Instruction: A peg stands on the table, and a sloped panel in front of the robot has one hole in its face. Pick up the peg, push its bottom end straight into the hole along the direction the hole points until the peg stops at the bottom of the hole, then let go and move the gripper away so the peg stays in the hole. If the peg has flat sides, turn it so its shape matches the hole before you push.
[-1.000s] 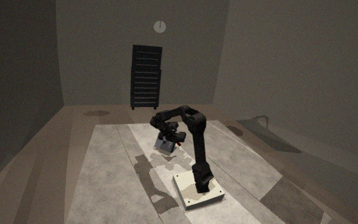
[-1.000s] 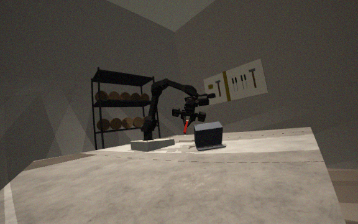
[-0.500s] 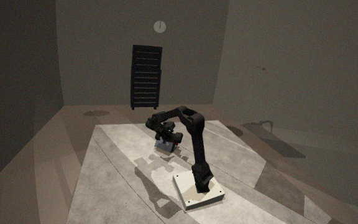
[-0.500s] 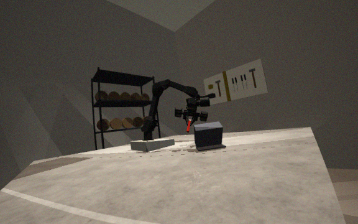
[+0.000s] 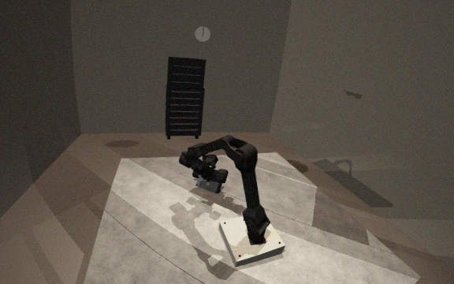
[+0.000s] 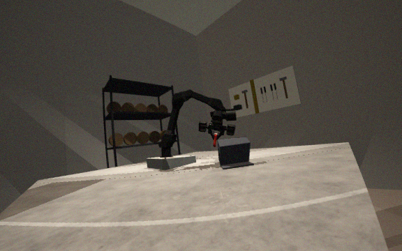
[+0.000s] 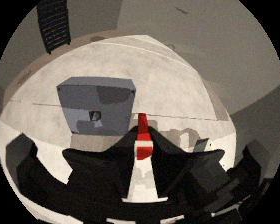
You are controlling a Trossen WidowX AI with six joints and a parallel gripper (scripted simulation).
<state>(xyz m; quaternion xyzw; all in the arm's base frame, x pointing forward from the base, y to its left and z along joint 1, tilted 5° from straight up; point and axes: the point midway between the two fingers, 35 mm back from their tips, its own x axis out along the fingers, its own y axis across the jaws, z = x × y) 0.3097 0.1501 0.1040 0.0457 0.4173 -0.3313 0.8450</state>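
Now: gripper tip 8 cm short of the sloped grey-blue panel, 6 cm above it and 3 cm to the right of it. From my gripper tip the other things lie so: red peg (1 cm to the left, 1 cm behind, 1 cm above).
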